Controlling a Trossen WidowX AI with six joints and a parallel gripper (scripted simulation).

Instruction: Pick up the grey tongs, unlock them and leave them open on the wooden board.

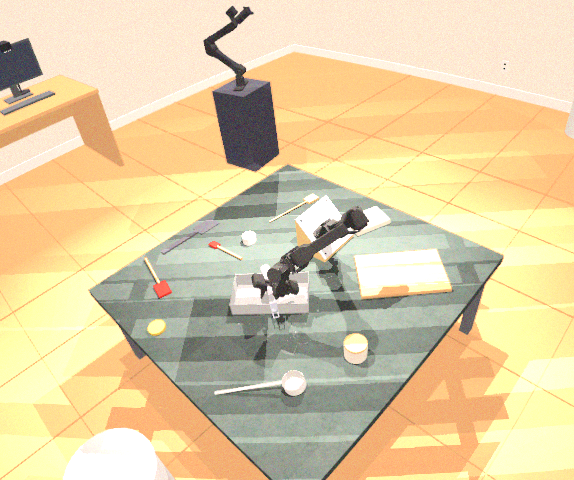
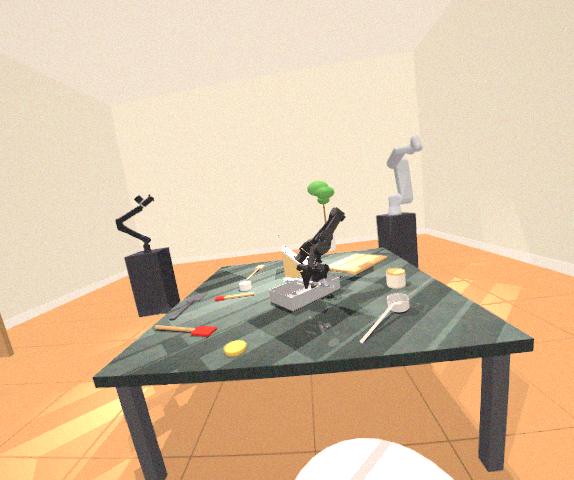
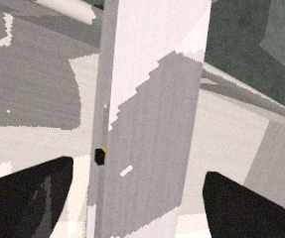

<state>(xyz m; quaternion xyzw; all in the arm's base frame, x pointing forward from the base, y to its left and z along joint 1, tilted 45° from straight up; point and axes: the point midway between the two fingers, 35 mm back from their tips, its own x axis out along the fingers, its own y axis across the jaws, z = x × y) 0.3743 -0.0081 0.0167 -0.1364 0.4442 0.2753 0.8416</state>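
Right now my gripper tip is 40 mm past the roasting tin, 10 mm to the left of it and 10 mm above it. From my gripper tip the other things lie so: wooden board 420 mm behind, 370 mm to the left, 30 mm below; then cleaver 170 mm behind, 600 mm to the right, 30 mm below; then yellow disc 330 mm ahead, 310 mm to the right, 30 mm below.
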